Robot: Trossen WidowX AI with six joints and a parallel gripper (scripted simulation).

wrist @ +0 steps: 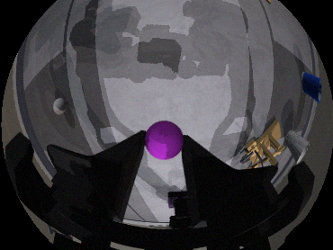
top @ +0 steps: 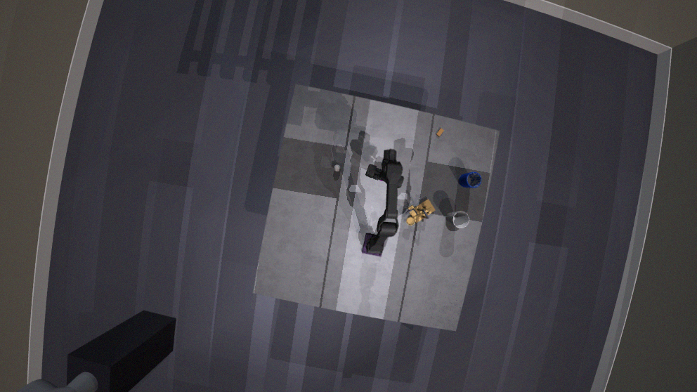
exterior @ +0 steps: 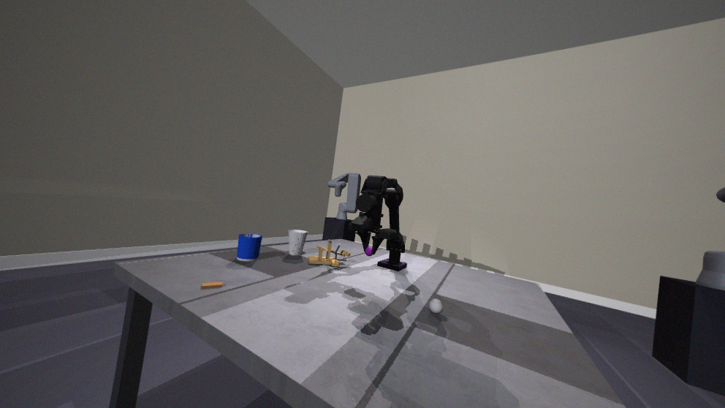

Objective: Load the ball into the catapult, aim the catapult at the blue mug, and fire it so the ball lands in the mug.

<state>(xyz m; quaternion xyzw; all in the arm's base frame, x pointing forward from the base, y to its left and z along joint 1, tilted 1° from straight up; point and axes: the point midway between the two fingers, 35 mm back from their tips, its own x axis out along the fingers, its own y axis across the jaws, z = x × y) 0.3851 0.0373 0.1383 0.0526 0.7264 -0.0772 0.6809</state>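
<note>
My gripper tip is now 16 cm past the wooden catapult, 25 cm to the left of it and 7 cm above it. Also, from my gripper tip: purple ball (1 cm above); small orange block (36 cm ahead, 32 cm to the right, 12 cm below); white ball (2 cm ahead, 25 cm to the left, 10 cm below).
</note>
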